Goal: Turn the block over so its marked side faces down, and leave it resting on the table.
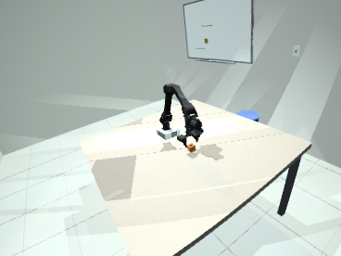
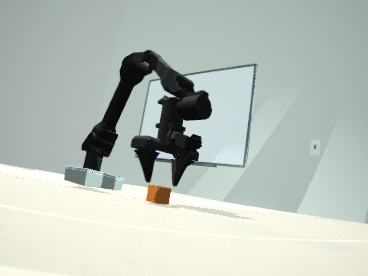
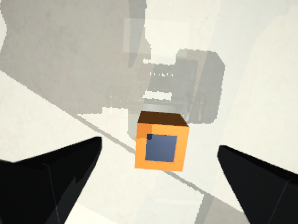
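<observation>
Now: the block 20 mm below my gripper tip.
</observation>
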